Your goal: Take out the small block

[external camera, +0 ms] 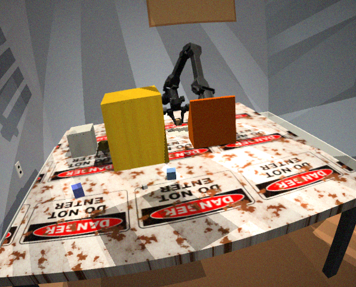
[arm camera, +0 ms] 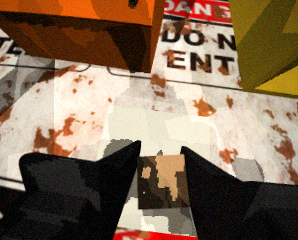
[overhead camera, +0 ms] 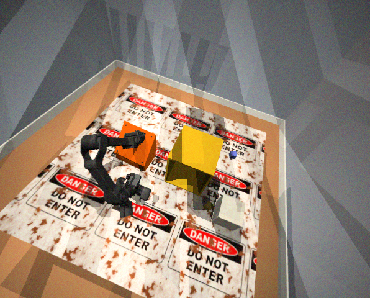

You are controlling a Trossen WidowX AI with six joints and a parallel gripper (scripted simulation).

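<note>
The pale grey patch lies 5 cm below my gripper tip and 2 cm to the right of it. Also, from my gripper tip: small yellow block: 42 cm ahead, 7 cm to the left, 3 cm below; small brown block: 2 cm to the right; light blue block: 48 cm to the left, 12 cm ahead, 3 cm below.
</note>
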